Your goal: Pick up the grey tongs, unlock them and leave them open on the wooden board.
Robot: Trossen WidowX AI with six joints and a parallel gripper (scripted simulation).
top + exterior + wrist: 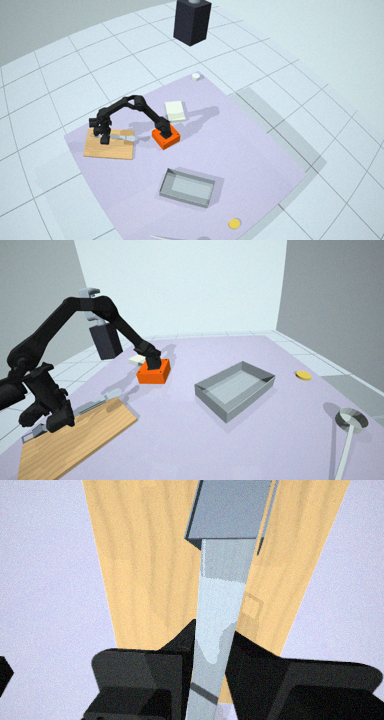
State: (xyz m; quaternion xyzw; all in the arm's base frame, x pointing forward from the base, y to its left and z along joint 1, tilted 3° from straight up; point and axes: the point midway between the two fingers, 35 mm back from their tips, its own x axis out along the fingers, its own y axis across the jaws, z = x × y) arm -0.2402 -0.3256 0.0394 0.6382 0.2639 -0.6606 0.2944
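Now: the wooden board 4 cm below my gripper tip. Round my gripper tip: white cylinder 5 cm behind, 94 cm to the left, 3 cm below; cream block 11 cm ahead, 54 cm to the left, 4 cm below; roasting tin 61 cm ahead, 15 cm to the left, 2 cm below.
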